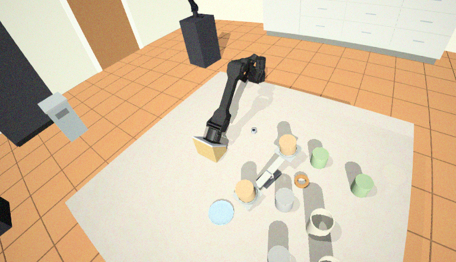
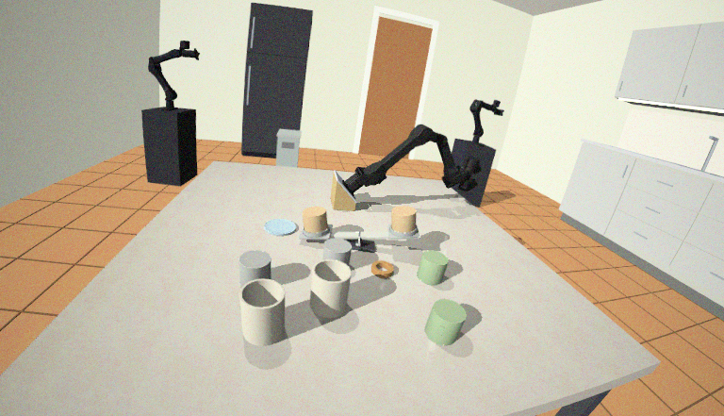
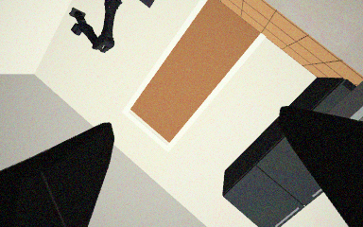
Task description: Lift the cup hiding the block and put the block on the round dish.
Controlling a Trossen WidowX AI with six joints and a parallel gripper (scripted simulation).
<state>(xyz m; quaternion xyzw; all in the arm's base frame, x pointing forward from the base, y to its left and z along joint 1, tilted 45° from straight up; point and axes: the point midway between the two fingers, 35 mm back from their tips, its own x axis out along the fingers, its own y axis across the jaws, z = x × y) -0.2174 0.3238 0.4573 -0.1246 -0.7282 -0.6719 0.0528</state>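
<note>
Right now my gripper tip is 660 mm to the left of the grey block, 550 mm short of it and 100 mm above it. Round my gripper tip: light blue round dish: 770 mm to the right, 510 mm ahead, 140 mm below.
</note>
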